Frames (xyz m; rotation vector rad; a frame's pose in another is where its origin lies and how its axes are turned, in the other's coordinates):
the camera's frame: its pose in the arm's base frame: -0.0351 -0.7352 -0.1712 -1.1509 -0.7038 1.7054
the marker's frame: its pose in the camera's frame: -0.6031 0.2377 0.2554 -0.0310 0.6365 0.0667
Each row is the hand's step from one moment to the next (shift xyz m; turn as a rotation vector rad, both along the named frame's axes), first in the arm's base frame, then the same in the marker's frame.
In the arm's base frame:
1: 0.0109 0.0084 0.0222 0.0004 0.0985 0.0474
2: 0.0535 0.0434 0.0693 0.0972 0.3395 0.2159
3: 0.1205 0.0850 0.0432 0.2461 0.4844 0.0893
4: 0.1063 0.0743 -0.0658 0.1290 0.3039 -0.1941
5: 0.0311 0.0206 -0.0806 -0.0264 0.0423 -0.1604
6: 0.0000 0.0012 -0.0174 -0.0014 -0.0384 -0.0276
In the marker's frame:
1: -0.0027 -0.0258 -0.0033 0.0402 -0.0845 0.0564
2: 0.0118 -0.0955 -0.0171 0.1482 -0.3682 0.1174
3: 0.0841 -0.1180 -0.0512 0.3855 -0.3873 0.0673
4: 0.1349 -0.0199 -0.0507 0.3782 -0.0320 0.0509
5: 0.0747 0.0442 -0.0185 0.1123 0.1192 0.0374
6: 0.0111 0.0135 -0.0002 -0.0108 0.0408 -0.0214

